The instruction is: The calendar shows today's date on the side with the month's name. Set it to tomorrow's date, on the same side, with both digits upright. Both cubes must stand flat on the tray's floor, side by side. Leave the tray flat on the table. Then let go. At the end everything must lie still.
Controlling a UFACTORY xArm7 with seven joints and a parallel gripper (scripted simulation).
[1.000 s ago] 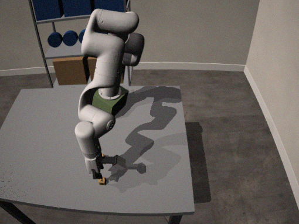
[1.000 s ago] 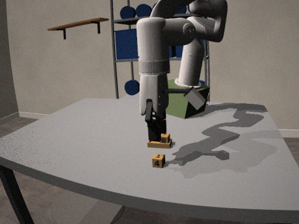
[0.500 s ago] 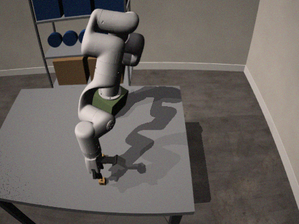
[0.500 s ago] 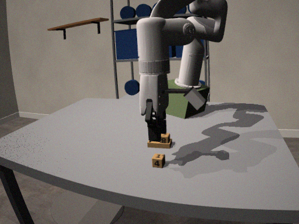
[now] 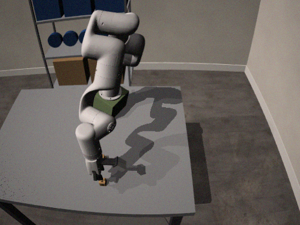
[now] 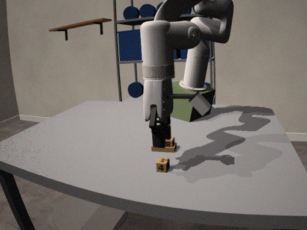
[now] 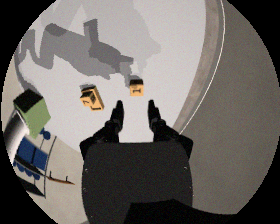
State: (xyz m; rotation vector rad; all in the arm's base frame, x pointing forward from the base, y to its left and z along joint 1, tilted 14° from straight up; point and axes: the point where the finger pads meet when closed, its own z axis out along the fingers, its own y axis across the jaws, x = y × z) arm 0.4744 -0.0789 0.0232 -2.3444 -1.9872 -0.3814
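Now: hand 90 mm above the cube. Round my hand: wooden calendar tray (130 mm behind, 20 mm to the right, 90 mm below).
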